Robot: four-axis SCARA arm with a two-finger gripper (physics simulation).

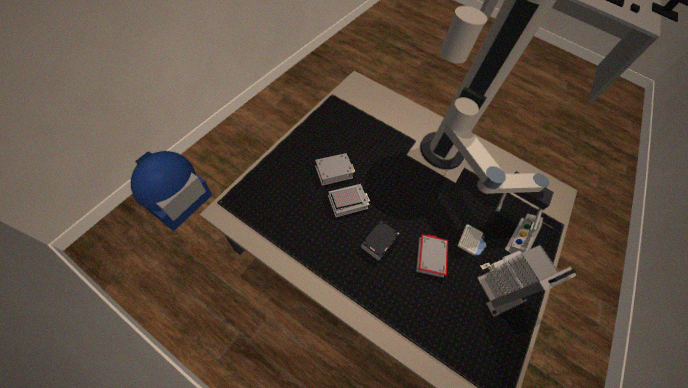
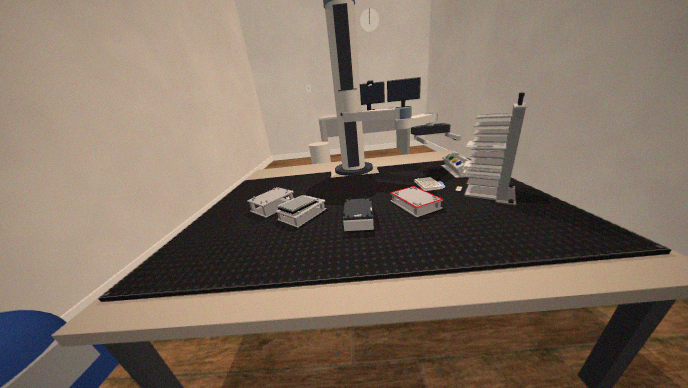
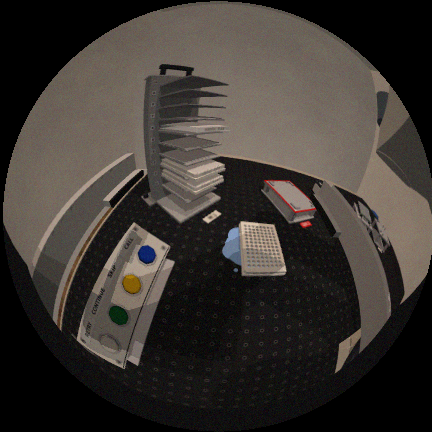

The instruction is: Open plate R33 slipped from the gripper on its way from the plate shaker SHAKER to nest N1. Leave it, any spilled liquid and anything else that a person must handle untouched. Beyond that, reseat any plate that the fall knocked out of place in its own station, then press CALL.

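Frame: origin at the arm's base, x ahead, y right, z down, level; metres.
Seen in the pictures: gripper, fingertip midpoint: (image 1: 515,220) (image 2: 442,140) (image 3: 230,168); arm's base, link origin: (image 1: 441,151) (image 2: 353,169).
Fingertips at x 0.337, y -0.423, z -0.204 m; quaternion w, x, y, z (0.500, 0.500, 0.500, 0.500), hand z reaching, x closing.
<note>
Offsets run from my fingertips to a thing's top centre. "spot": to the spot under its first point.
Open plate R33 {dx +0.081, dy +0.089, dz +0.177 m} (image 1: 471,238) (image 2: 427,183) (image 3: 262,248) is white with many wells and lies on the dark mat, with a pale blue spill {dx +0.066, dy +0.029, dz +0.190 m} (image 1: 481,247) (image 2: 441,185) (image 3: 231,246) along one side. The plate rack (image 2: 515,150) (image 3: 154,135) holds several plates. One white plate {dx +0.201, dy -0.082, dz -0.013 m} (image 2: 485,145) (image 3: 200,128) at mid height sticks out past the neighbouring shelves. The button panel {dx -0.082, dy -0.126, dz +0.107 m} (image 1: 511,247) (image 2: 455,170) stands near the rack; its blue CALL button {dx -0.009, dy -0.096, dz +0.116 m} (image 1: 519,242) (image 3: 147,254) is at the rack end. My gripper (image 1: 520,210) (image 3: 230,168) is open and empty, above the mat beside the panel.
A red-edged station {dx +0.268, dy +0.208, dz +0.145 m} (image 1: 433,255) (image 2: 416,197) (image 3: 290,194) stands near R33. A dark-topped station {spot: dx +0.354, dy +0.433, dz +0.136 m} (image 1: 381,239) (image 2: 358,208), a station bearing a dark-framed plate {dx +0.270, dy +0.671, dz +0.123 m} (image 1: 347,199) (image 2: 300,204) and a grey-topped station {dx +0.158, dy +0.815, dz +0.124 m} (image 1: 335,167) (image 2: 270,200) stand farther off. A blue domed object (image 1: 167,182) is beside the table.
</note>
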